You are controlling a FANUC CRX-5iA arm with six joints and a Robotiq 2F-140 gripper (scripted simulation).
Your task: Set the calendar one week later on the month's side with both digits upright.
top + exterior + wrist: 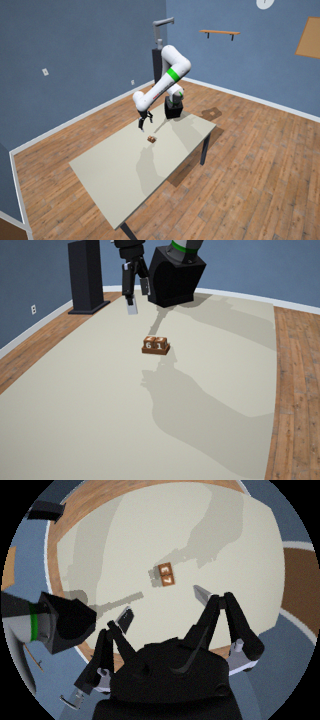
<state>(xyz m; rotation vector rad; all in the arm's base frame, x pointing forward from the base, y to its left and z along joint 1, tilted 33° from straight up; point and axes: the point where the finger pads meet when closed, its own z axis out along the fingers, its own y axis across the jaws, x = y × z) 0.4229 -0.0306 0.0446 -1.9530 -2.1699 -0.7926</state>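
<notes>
Right now my hand is 1 cm short of the brown wooden tray, 5 cm to the right of it and 16 cm above it.
</notes>
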